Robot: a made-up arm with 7 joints. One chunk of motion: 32 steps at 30 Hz.
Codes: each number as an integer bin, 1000 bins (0 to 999) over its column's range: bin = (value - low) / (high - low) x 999, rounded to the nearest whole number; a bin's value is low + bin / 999 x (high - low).
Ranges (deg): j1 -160..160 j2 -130..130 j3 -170.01..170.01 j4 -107..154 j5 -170.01..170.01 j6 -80.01..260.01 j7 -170.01..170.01
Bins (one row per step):
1: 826 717 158 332 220 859 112
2: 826 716 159 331 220 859 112
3: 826 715 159 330 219 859 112
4: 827 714 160 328 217 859 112
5: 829 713 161 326 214 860 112
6: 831 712 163 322 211 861 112
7: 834 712 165 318 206 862 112
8: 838 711 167 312 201 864 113
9: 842 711 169 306 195 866 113
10: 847 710 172 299 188 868 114
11: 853 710 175 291 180 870 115
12: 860 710 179 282 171 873 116
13: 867 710 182 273 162 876 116
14: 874 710 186 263 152 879 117
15: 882 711 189 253 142 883 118
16: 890 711 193 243 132 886 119
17: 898 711 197 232 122 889 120
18: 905 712 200 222 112 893 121
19: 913 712 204 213 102 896 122
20: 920 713 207 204 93 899 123
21: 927 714 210 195 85 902 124
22: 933 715 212 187 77 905 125
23: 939 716 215 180 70 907 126
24: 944 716 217 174 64 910 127
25: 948 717 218 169 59 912 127
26: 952 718 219 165 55 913 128
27: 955 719 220 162 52 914 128
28: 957 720 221 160 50 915 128
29: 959 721 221 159 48 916 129
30: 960 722 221 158 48 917 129
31: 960 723 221 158 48 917 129
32: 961 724 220 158 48 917 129
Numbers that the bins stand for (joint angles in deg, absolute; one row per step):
1: 104.58 56.61 -116.23 -20.26 -95.13 212.36 -131.89
2: 104.58 56.35 -115.89 -20.52 -95.13 212.36 -131.89
3: 104.58 56.09 -115.89 -20.78 -95.47 212.36 -131.89
4: 104.90 55.83 -115.55 -21.31 -96.15 212.36 -131.89
5: 105.55 55.57 -115.21 -21.83 -97.17 212.70 -131.89
6: 106.19 55.31 -114.53 -22.87 -98.19 213.04 -131.89
7: 107.15 55.31 -113.85 -23.92 -99.90 213.38 -131.89
8: 108.43 55.05 -113.17 -25.49 -101.60 214.06 -131.55
9: 109.71 55.05 -112.49 -27.05 -103.64 214.74 -131.55
10: 111.31 54.78 -111.47 -28.88 -106.02 215.42 -131.21
11: 113.23 54.78 -110.45 -30.97 -108.75 216.10 -130.87
12: 115.48 54.78 -109.09 -33.32 -111.81 217.12 -130.53
13: 117.72 54.78 -108.06 -35.68 -114.87 218.15 -130.53
14: 119.96 54.78 -106.70 -38.29 -118.28 219.17 -130.19
15: 122.52 55.05 -105.68 -40.90 -121.68 220.53 -129.85
16: 125.09 55.05 -104.32 -43.51 -125.08 221.55 -129.51
17: 127.65 55.05 -102.96 -46.39 -128.49 222.57 -129.17
18: 129.89 55.31 -101.94 -49.00 -131.89 223.93 -128.83
19: 132.45 55.31 -100.58 -51.35 -135.29 224.95 -128.49
20: 134.69 55.57 -99.56 -53.70 -138.36 225.97 -128.15
21: 136.94 55.83 -98.53 -56.05 -141.08 227.00 -127.81
22: 138.86 56.09 -97.85 -58.14 -143.80 228.02 -127.46
23: 140.78 56.35 -96.83 -59.97 -146.18 228.70 -127.12
24: 142.38 56.35 -96.15 -61.54 -148.23 229.72 -126.78
25: 143.66 56.61 -95.81 -62.85 -149.93 230.40 -126.78
26: 144.94 56.87 -95.47 -63.89 -151.29 230.74 -126.44
27: 145.91 57.13 -95.13 -64.68 -152.31 231.08 -126.44
28: 146.55 57.39 -94.79 -65.20 -152.99 231.42 -126.44
29: 147.19 57.65 -94.79 -65.46 -153.67 231.76 -126.10
30: 147.51 57.91 -94.79 -65.72 -153.67 232.10 -126.10
31: 147.51 58.17 -94.79 -65.72 -153.67 232.10 -126.10
32: 147.83 58.43 -95.13 -65.72 -153.67 232.10 -126.10

